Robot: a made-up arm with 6 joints. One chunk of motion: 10 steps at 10 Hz.
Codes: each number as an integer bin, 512 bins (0 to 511) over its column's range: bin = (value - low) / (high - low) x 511, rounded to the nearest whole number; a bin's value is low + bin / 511 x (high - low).
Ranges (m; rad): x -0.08..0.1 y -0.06..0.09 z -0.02..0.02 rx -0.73..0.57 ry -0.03..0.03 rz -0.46..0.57
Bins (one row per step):
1: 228 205 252 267 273 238
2: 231 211 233 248 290 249
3: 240 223 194 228 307 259
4: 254 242 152 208 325 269
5: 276 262 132 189 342 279
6: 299 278 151 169 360 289
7: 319 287 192 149 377 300
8: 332 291 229 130 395 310
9: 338 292 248 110 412 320
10: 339 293 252 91 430 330
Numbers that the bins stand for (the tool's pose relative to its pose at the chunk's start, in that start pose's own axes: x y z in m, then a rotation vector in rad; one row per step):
1: 0.0003 0.0002 -0.0003 -0.0507 0.0021 0.0197
2: 0.0014 0.0019 -0.0018 -0.0991 0.0041 0.0419
3: 0.0045 0.0055 -0.0048 -0.1500 0.0060 0.0621
4: 0.0095 0.0110 -0.0081 -0.2008 0.0082 0.0822
5: 0.0172 0.0169 -0.0097 -0.2492 0.0102 0.1024
6: 0.0253 0.0216 -0.0082 -0.3001 0.0123 0.1225
7: 0.0324 0.0242 -0.0050 -0.3509 0.0143 0.1447
8: 0.0369 0.0254 -0.0021 -0.3993 0.0164 0.1649
9: 0.0391 0.0257 -0.0006 -0.4502 0.0184 0.1850
10: 0.0394 0.0260 -0.0003 -0.4985 0.0205 0.2052

